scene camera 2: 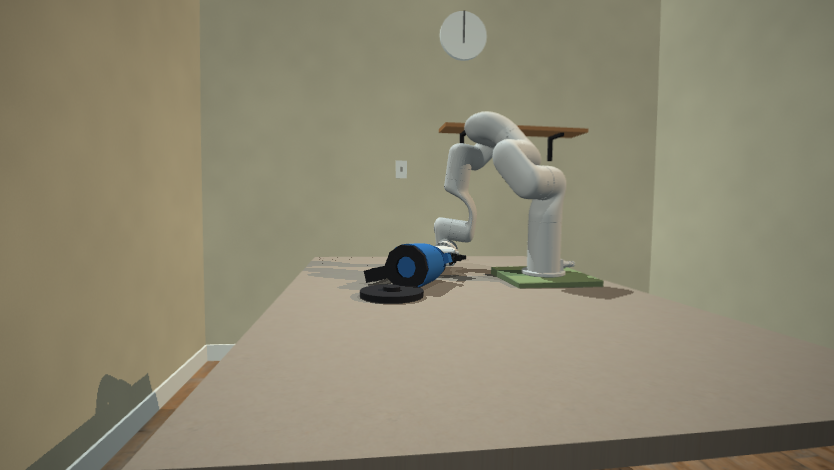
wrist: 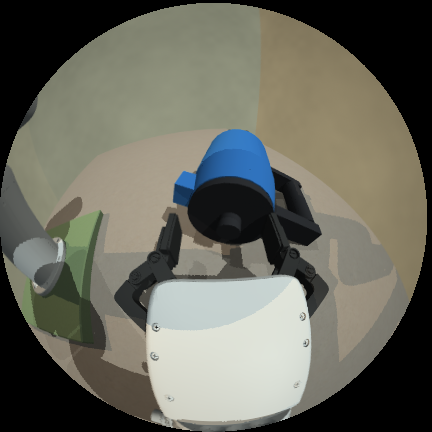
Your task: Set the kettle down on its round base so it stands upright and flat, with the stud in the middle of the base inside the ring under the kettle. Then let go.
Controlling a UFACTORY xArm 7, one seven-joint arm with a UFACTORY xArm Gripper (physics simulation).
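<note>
The blue kettle [scene camera 2: 433,263] [wrist: 235,162] lies on its side, with its underside towards scene camera 2. The black ring [scene camera 2: 391,266] under it surrounds a blue middle. Its black handle [scene camera 2: 375,274] [wrist: 296,202] is at the left in the scene view and at the right in the wrist view. The black lid [wrist: 212,202] with its knob [wrist: 230,223] faces my gripper [wrist: 222,222]. My gripper is open and empty, its fingertips near the lid's two sides. The round black base [scene camera 2: 373,295] lies flat in front of the kettle, its stud [scene camera 2: 391,287] up. The base does not show in the wrist view.
The arm stands on a green plate [scene camera 2: 560,283] [wrist: 80,230], right of the kettle in the scene view and left in the wrist view. The table [scene camera 2: 443,361] reaches towards scene camera 2. A wooden shelf [scene camera 2: 569,131] is on the back wall.
</note>
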